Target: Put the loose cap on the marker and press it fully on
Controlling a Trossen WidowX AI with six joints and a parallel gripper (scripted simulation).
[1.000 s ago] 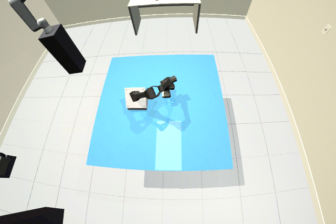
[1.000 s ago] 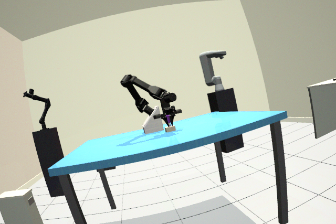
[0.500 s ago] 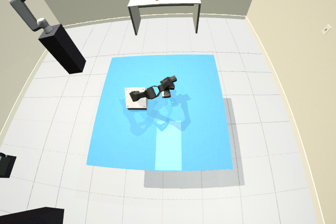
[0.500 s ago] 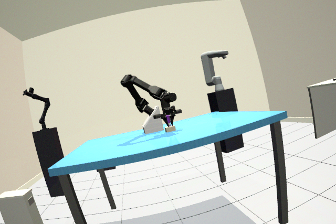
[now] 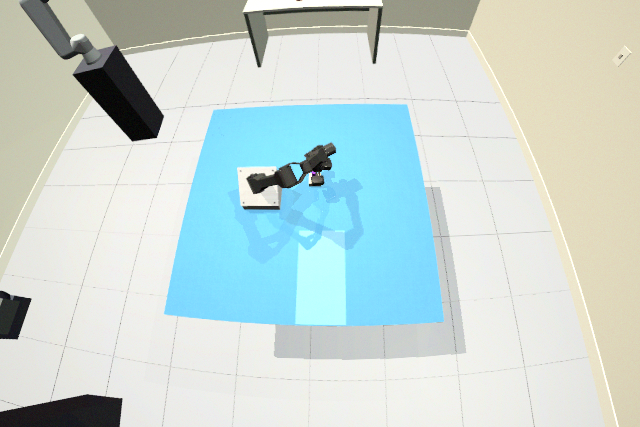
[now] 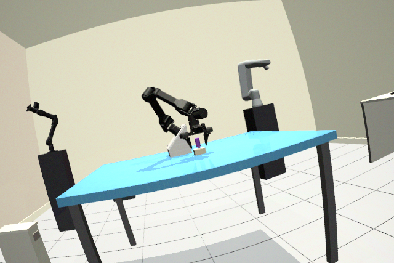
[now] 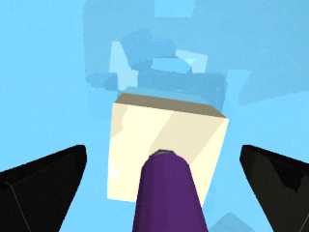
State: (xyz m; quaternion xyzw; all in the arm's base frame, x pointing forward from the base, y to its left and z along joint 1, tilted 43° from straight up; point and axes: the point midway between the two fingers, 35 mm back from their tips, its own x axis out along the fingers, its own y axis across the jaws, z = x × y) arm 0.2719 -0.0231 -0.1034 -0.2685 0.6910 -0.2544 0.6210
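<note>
Now: gripper tip 1 cm past the marker cap and 3 cm below it. Round my gripper tip: holder block (1 cm behind, 2 cm below).
</note>
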